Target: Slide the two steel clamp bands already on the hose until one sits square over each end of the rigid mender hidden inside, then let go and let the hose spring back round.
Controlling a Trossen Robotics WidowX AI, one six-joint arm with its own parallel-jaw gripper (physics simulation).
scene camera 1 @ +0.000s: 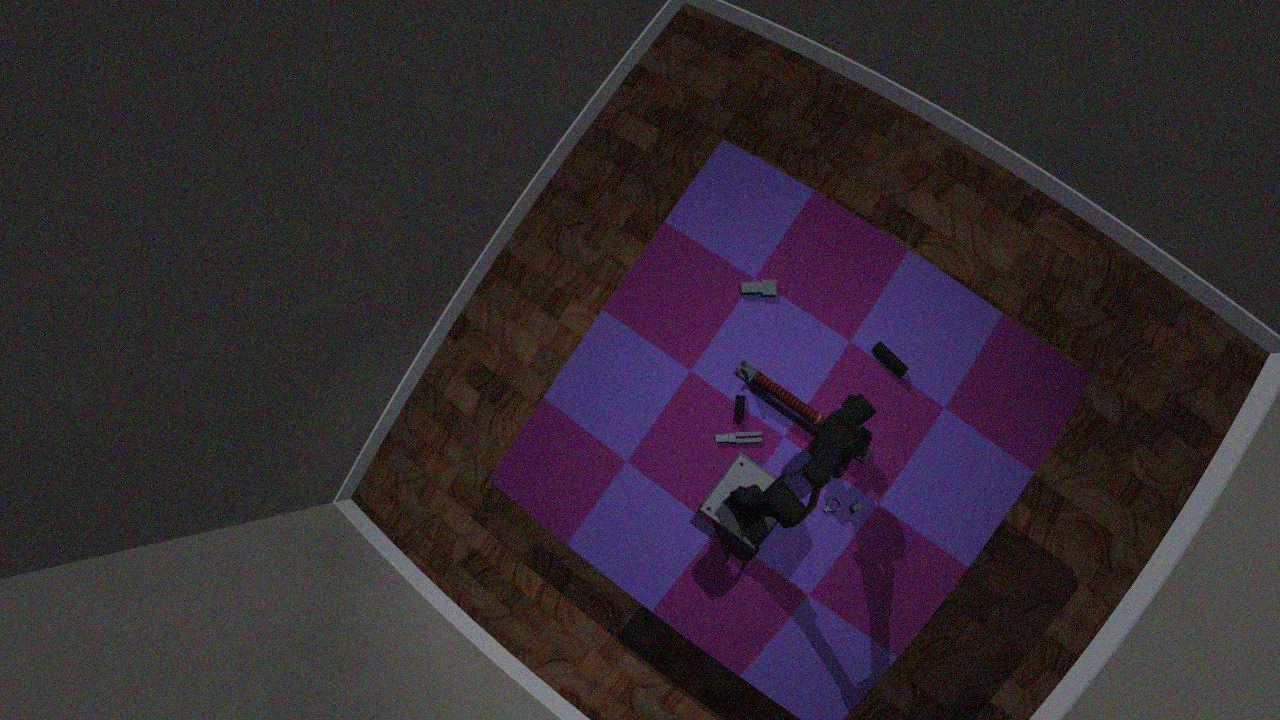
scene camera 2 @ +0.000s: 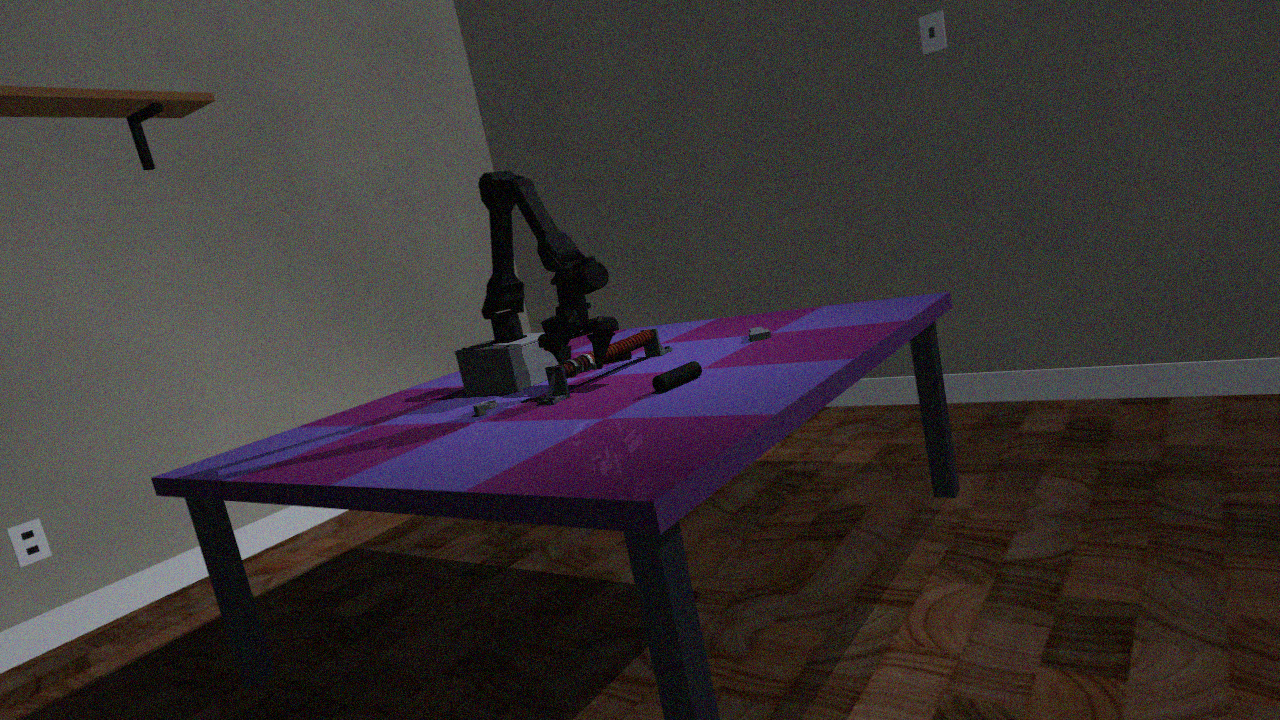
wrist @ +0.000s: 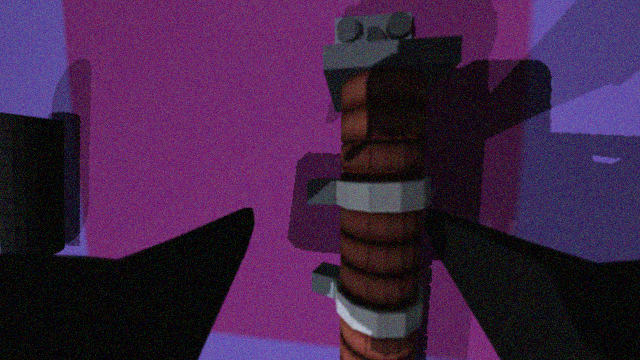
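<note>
The ribbed orange-brown hose [scene camera 1: 787,396] [scene camera 2: 633,342] [wrist: 380,230] spans two grey end stands. In the wrist view, one steel band [wrist: 382,196] sits about square around it, nearer the top stand. The second steel band [wrist: 380,322] is lower down and looks tilted. Each has a small grey block on its left side. My gripper [scene camera 2: 580,360] [wrist: 339,216] is open over the hose, the left finger well away from it and the right finger close beside it. Nothing is held. The arm hides the bands in scene camera 1. The mender is hidden inside the hose.
A grey stand [scene camera 2: 558,382] [wrist: 360,55] is at the near end, another stand [scene camera 1: 745,371] [scene camera 2: 653,343] at the far end. A black cylinder [scene camera 1: 889,359] [scene camera 2: 677,377] [wrist: 30,185], a grey block [scene camera 1: 759,288] [scene camera 2: 759,334], a pale tool [scene camera 1: 738,437] and a ring [scene camera 1: 832,505] lie around.
</note>
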